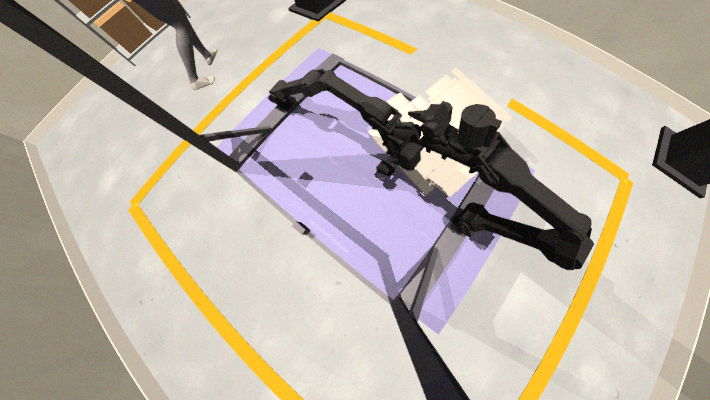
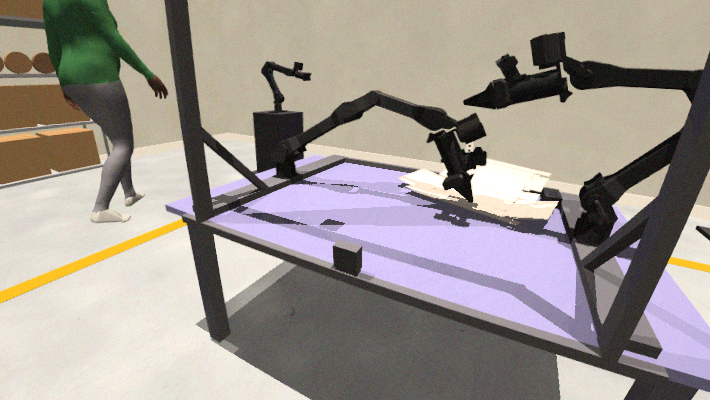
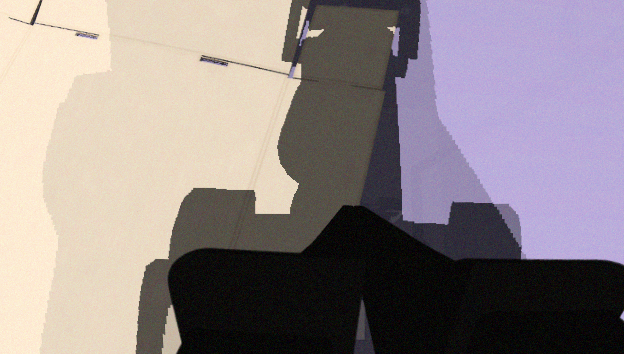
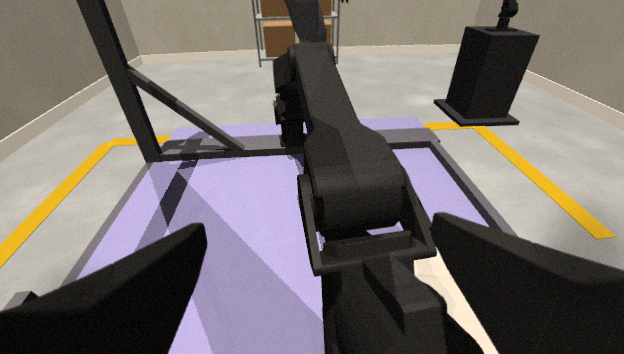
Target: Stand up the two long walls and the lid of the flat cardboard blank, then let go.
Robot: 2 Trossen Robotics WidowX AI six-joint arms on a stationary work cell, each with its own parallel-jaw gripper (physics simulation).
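Pixels of known places: left gripper, between the fingertips: (image 2: 471, 202) (image 3: 351, 216); right gripper, between the fingertips: (image 1: 398, 124) (image 2: 466, 102) (image 4: 320, 228); left arm's base, origin of its link: (image 1: 285, 105) (image 2: 285, 176) (image 4: 293, 140); right arm's base, origin of its link: (image 1: 461, 224) (image 2: 589, 240).
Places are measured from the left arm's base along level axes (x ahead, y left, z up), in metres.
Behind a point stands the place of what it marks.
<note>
The cream cardboard blank (image 1: 468, 95) {x 0.657, y 0.510, z 0.026 m} (image 2: 504, 178) {x 0.699, y 0.411, z 0.009 m} (image 3: 205, 123) {x 0.677, y 0.130, z -0.015 m} lies nearly flat at the far right part of the purple table (image 1: 333, 198) {x 0.471, y -0.204, z -0.019 m} (image 2: 393, 246) {x 0.501, y -0.234, z -0.019 m}. My left gripper (image 1: 386, 168) (image 2: 466, 191) {x 0.625, y 0.051, z 0.019 m} (image 3: 351, 216) {x 0.625, y 0.051, z 0.019 m} is shut and empty. It points down at the blank's near long edge, over a shaded side panel (image 3: 339, 140) {x 0.666, y 0.054, z -0.008 m}. I cannot tell whether it touches the card. My right gripper (image 1: 418, 115) (image 2: 472, 101) {x 0.575, y 0.017, z 0.287 m} (image 4: 320, 228) {x 0.575, y 0.017, z 0.287 m} is wide open and empty. It hovers high above the blank, behind the left arm's wrist.
A dark frame post (image 2: 179, 99) {x 0.029, y -0.380, z 0.279 m} with a diagonal brace stands at the table's left corner. A small grey block (image 1: 301, 228) {x 0.468, y -0.365, z 0.037 m} (image 2: 347, 257) {x 0.464, y -0.381, z 0.019 m} sits on the front edge. Off the table are a pedestal with another arm (image 2: 278, 135), a shelf rack (image 4: 258, 35) and a walking person (image 1: 191, 48).
</note>
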